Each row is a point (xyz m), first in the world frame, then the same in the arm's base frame.
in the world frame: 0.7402 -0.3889 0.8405
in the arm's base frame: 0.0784 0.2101 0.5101
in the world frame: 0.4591 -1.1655 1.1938
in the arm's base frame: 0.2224 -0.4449 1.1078
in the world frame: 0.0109 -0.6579 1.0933
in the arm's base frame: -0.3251 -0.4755 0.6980
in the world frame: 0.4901 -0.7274 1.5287
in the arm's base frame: -0.1912 -0.0927 1.2075
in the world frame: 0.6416 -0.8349 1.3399
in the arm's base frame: 0.0594 -0.0746 1.1239
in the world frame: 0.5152 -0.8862 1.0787
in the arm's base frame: 0.1371 -0.2416 0.8938
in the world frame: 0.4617 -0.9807 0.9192
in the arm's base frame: 0.2387 -0.3659 0.7868
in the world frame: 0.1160 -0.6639 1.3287
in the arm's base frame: -0.3679 -0.3649 0.9270
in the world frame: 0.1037 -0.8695 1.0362
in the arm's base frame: -0.1082 -0.5485 0.7633
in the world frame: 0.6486 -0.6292 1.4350
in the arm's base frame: -0.1100 0.0759 1.1152
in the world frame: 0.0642 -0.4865 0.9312
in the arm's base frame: -0.3224 -0.3500 0.4913
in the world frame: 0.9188 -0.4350 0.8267
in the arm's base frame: 0.2244 0.3138 0.5563
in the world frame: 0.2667 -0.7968 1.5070
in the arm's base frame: -0.2760 -0.3091 1.1732
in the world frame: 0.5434 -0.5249 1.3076
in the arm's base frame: -0.1800 0.0438 0.9356
